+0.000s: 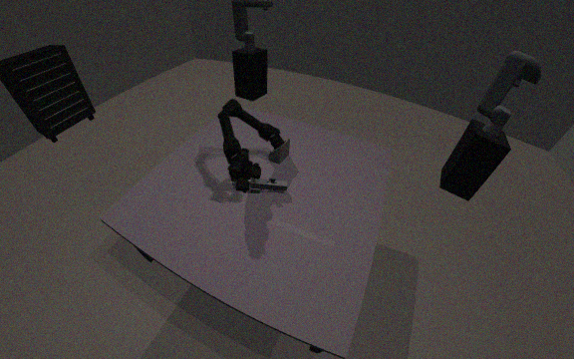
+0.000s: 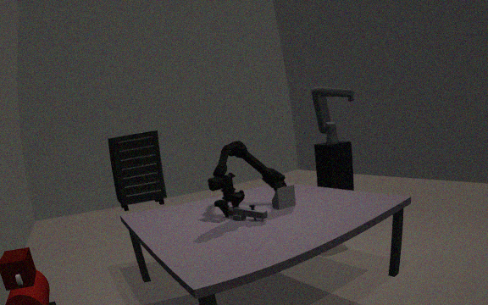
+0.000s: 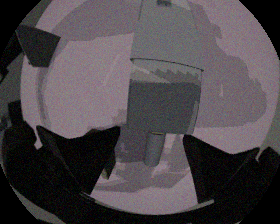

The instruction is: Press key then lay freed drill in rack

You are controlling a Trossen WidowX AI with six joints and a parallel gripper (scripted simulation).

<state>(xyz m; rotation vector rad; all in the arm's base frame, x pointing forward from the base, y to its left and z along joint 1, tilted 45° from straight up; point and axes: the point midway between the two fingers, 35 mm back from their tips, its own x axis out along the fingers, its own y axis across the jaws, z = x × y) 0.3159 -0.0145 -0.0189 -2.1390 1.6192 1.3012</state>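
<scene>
My gripper tip is now 3 cm past the yellow drill, 5 cm to the right of it and 3 cm below it. The rest, counted from my gripper tip: key (8 cm behind, 11 cm to the left, 3 cm above); then grey block (6 cm behind, 9 cm to the left, 1 cm above); then grey rack (4 cm behind, 9 cm to the right).
</scene>
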